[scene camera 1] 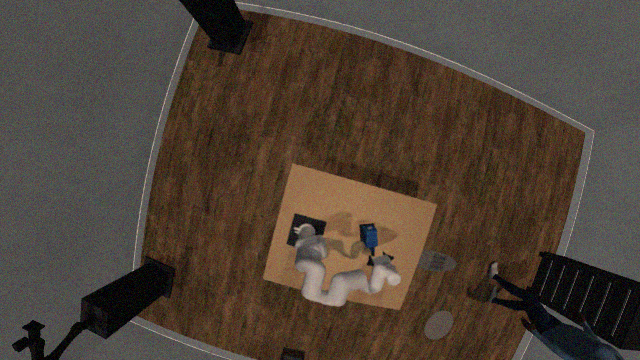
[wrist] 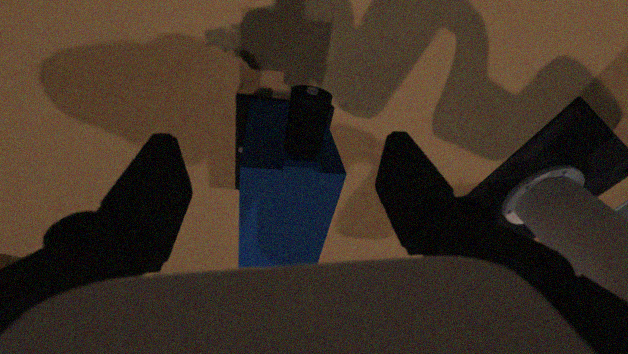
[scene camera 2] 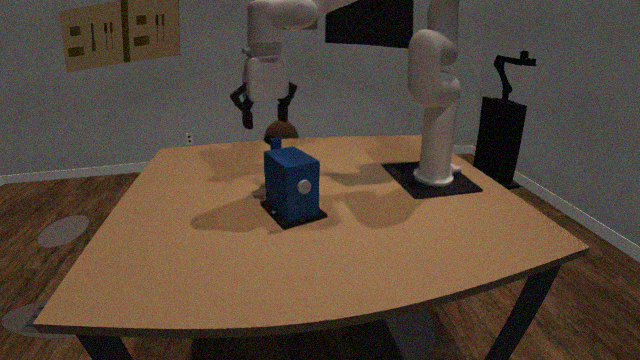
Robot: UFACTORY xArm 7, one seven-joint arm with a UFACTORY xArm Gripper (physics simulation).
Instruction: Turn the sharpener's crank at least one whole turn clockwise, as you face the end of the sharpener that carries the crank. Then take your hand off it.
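Places are measured from the arm's base along level axes (x ahead, y left, z up), in millimetres.
Pixels of known places: gripper, fingertip midpoint: [scene camera 1: 376,255] [wrist: 286,161] [scene camera 2: 265,124]; arm's base, origin of the base link: [scene camera 1: 306,232] [wrist: 539,194] [scene camera 2: 433,177].
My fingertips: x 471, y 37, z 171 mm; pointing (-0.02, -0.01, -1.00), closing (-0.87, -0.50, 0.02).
Note:
For each thing: its top centre in the pictures, then the offset to it from my fingertips. "*": a spot on its surface instead. Level surfaces: height alone.
- blue sharpener, surface spot: [wrist: 287,215] * dz -49, dx -44, dy +73 mm
- black crank handle, surface spot: [wrist: 307,125] * dz -30, dx -10, dy -8 mm
- wooden table, its level: dz -177 mm
The blue sharpener [scene camera 1: 369,234] [scene camera 2: 291,185] [wrist: 287,215] stands upright on its black base, with a round pale disc on the end facing scene camera 2. Its crank is at the far end. The blue crank arm [scene camera 2: 275,144] rises above the sharpener's top edge in that view. The black crank handle [wrist: 307,125] sticks out from that end in the wrist view. My gripper [scene camera 1: 380,258] [scene camera 2: 265,121] [wrist: 286,161] is open wide and empty, above and beyond the crank end and apart from the handle. Much of the crank arm is hidden behind the handle and the sharpener.
The sharpener stands on the wooden table [scene camera 1: 320,185] [scene camera 2: 300,280]. The arm's base is on a black plate [scene camera 2: 417,188] [wrist: 575,132] on the same table. A brown round object [scene camera 2: 281,131] shows behind the far edge. A person [scene camera 1: 565,332] is on the floor side, away from the table.

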